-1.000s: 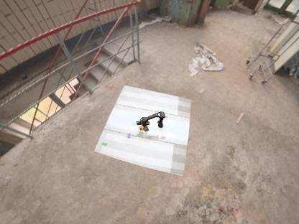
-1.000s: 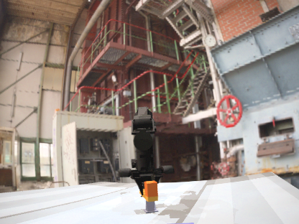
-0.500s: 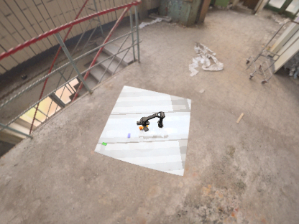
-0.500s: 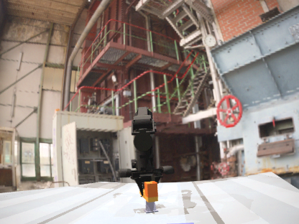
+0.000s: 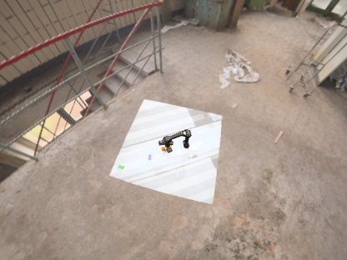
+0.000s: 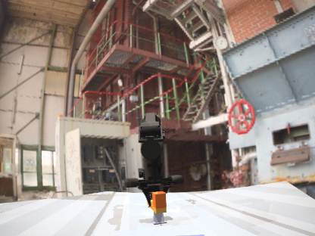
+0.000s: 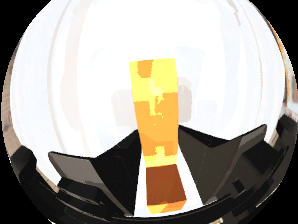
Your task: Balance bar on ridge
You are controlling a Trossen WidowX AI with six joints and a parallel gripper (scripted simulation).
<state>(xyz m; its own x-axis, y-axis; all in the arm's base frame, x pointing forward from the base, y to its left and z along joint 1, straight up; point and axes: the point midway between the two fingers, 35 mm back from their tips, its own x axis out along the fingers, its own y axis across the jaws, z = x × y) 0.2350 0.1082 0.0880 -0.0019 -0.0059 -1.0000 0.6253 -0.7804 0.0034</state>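
Now: the bar 30 mm ahead of my gripper tip, 20 mm to the left of it and 20 mm above it. The rest, counted from my gripper tip: green block (510 mm ahead, 390 mm to the left, 50 mm below); purple block (190 mm ahead, 170 mm to the left, 50 mm below).
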